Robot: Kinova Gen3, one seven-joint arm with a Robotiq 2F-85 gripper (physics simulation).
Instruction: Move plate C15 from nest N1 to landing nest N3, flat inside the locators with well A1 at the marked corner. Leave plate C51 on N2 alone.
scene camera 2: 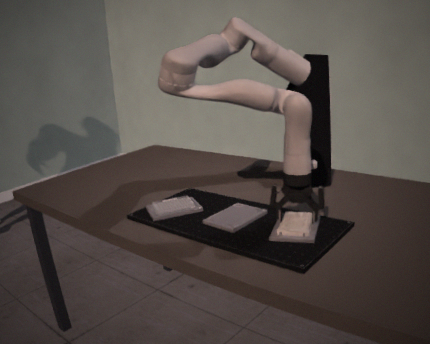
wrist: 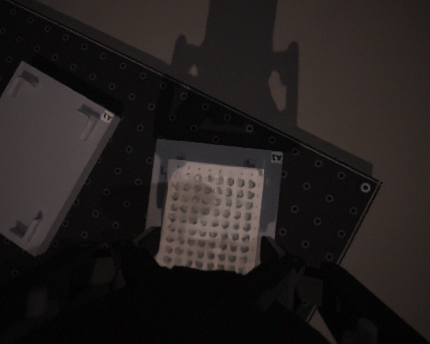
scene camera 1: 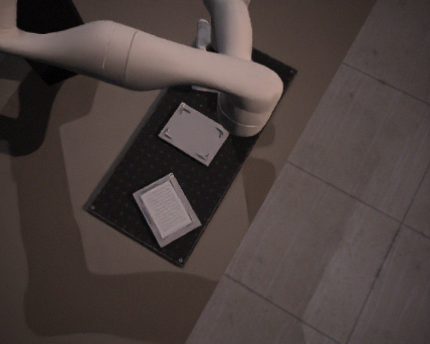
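Note:
A pale plate with many round wells, apparently C15, lies on the right-hand nest, whose A1 mark is at its upper right in the wrist view. My gripper is open, fingers pointing down on either side of this plate, with gaps; it is hidden in scene camera 1. The middle nest holds no plate; its corner locators and A1 mark show. Another plate, apparently C51, lies on the far nest. Nest numbers and plate names are unreadable.
All three nests stand on a black perforated board on a brown table. The arm's black mount stands behind the board. The arm covers part of the board in scene camera 1.

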